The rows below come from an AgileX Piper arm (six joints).
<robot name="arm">
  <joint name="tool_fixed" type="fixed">
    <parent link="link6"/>
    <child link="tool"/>
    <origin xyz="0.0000 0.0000 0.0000" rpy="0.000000 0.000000 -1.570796"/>
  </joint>
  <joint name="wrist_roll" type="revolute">
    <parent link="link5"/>
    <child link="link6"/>
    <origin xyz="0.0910 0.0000 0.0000" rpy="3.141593 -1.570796 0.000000"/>
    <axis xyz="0 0 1"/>
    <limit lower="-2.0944" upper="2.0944"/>
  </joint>
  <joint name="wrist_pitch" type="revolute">
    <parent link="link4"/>
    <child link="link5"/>
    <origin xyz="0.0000 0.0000 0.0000" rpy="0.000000 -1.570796 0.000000"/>
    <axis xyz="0 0 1"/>
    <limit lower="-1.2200" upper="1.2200"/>
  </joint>
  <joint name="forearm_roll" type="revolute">
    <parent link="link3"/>
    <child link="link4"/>
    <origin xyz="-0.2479 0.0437 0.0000" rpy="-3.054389 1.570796 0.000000"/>
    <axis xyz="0 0 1"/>
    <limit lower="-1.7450" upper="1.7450"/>
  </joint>
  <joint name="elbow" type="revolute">
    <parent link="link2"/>
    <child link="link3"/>
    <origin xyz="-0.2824 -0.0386 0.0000" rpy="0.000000 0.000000 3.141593"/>
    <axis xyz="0 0 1"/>
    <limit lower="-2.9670" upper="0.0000"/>
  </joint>
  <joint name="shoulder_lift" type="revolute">
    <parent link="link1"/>
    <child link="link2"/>
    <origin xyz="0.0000 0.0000 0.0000" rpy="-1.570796 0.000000 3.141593"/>
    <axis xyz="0 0 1"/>
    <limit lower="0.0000" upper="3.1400"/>
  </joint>
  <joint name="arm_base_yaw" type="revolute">
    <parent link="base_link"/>
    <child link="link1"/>
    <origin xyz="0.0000 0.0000 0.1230" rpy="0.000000 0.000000 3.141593"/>
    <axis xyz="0 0 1"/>
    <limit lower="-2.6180" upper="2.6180"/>
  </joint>
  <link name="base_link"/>
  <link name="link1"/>
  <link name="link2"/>
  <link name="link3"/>
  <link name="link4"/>
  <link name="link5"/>
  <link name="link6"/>
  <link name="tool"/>
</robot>
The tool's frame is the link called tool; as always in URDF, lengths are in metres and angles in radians.
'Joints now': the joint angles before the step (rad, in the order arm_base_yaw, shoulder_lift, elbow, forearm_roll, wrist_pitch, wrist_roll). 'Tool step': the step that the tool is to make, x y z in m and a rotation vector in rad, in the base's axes. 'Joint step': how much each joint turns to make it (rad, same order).
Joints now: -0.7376 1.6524 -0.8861 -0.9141 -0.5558 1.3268
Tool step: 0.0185 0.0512 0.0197 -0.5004 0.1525 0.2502
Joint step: 0.1708 -0.0842 0.0002 -0.0483 0.1233 -0.4475
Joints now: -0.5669 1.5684 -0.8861 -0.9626 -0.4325 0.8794
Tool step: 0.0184 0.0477 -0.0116 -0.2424 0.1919 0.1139
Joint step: 0.2022 -0.0015 0.0001 0.0929 0.2327 -0.3093
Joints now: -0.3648 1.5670 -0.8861 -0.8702 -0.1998 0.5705
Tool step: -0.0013 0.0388 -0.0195 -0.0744 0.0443 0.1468
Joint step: 0.1124 -0.0002 0.0783 0.1754 -0.0262 -0.2697
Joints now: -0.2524 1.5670 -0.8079 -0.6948 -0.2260 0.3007
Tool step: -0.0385 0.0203 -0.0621 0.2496 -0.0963 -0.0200
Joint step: 0.0055 0.0702 0.2959 0.2988 -0.4340 -0.1089
